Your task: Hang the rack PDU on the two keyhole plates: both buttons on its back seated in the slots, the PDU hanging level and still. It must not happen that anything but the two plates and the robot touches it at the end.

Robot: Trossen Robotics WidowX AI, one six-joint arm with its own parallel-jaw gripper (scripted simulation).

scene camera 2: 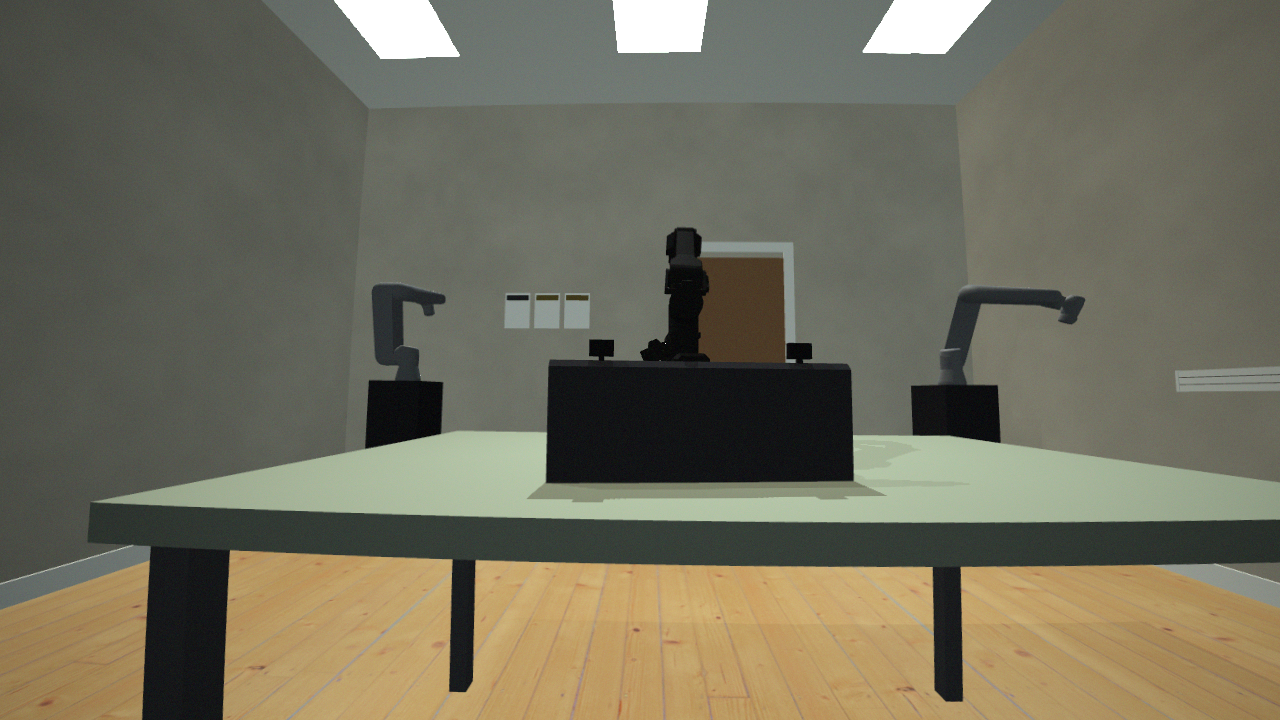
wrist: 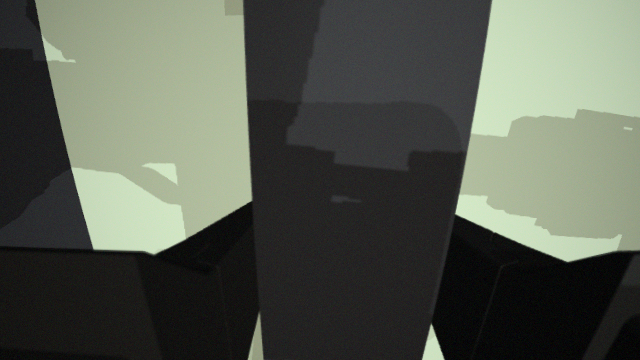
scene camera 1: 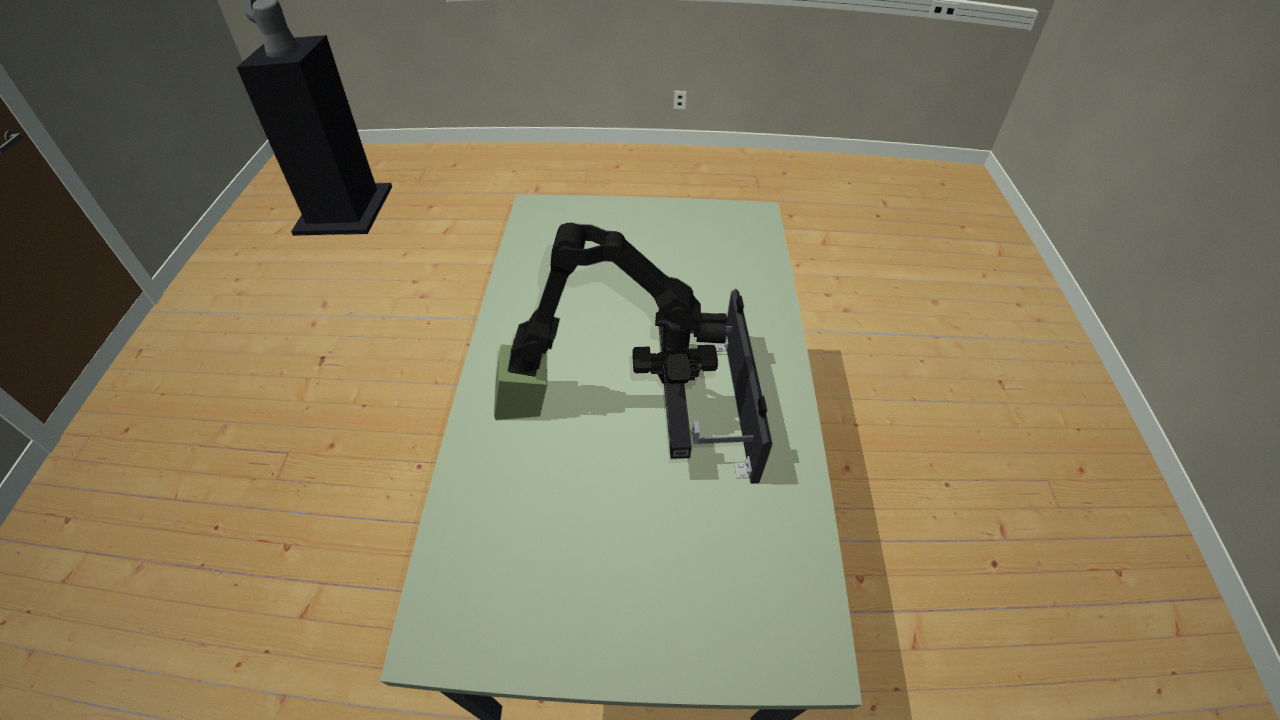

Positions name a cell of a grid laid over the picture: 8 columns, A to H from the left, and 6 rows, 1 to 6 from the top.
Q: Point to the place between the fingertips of my gripper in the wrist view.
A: E4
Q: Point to a rack PDU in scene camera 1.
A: E4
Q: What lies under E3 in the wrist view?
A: A rack PDU.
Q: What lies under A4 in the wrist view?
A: A black panel.
